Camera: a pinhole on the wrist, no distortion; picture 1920 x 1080 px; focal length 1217.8 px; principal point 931.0 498.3 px. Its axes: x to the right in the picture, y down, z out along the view. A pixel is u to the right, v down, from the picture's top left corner.
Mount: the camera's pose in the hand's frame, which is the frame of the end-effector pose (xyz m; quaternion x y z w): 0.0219 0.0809 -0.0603 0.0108 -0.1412 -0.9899 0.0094
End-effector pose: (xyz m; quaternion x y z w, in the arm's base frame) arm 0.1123 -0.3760 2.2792 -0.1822 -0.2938 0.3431 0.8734
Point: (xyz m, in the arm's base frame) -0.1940 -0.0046 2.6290
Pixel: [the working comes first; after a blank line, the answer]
In the camera's frame: -0.2086 0.0197 0.5791

492.3 539.8
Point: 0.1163 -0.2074 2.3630
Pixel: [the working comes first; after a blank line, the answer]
In the camera's frame: -0.1345 0.0499 0.1299

outside the picture
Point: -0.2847 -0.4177 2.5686
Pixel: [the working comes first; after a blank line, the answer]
In the camera's frame: 0.1655 0.2077 0.4938

1339.0 1010.5
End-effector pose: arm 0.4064 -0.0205 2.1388 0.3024 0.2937 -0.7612 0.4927
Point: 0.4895 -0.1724 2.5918
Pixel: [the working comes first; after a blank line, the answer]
In the camera's frame: 0.2940 0.1402 0.4350

1754.1 890.8
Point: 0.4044 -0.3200 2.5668
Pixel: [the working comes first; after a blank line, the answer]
In the camera's frame: 0.1611 0.1963 0.5290

1301.9 950.3
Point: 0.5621 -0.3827 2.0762
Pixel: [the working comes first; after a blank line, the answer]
In the camera's frame: -0.1899 -0.1124 0.3033

168.5 47.0
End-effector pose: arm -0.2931 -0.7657 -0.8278 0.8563 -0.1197 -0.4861 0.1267
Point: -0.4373 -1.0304 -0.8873
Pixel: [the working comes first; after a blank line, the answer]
In the camera's frame: -0.0487 -0.0853 0.2748

715.0 120.4
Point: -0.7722 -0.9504 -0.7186
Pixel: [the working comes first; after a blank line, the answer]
In the camera's frame: 0.2759 -0.0433 0.4745

1638.9 387.1
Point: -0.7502 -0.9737 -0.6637
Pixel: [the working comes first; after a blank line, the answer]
In the camera's frame: 0.3013 -0.0928 0.4438

1757.7 243.5
